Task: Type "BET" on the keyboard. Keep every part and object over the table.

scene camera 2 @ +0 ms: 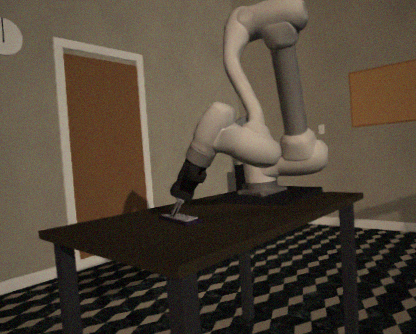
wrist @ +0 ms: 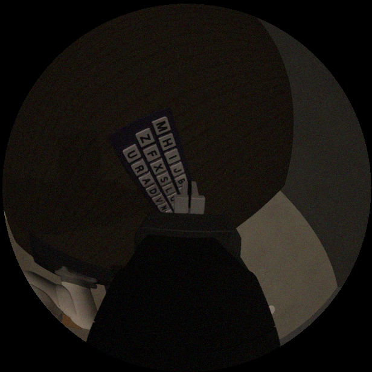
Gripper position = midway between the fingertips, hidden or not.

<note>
I see my gripper (wrist: 188,189) and a keyboard (wrist: 149,147).
</note>
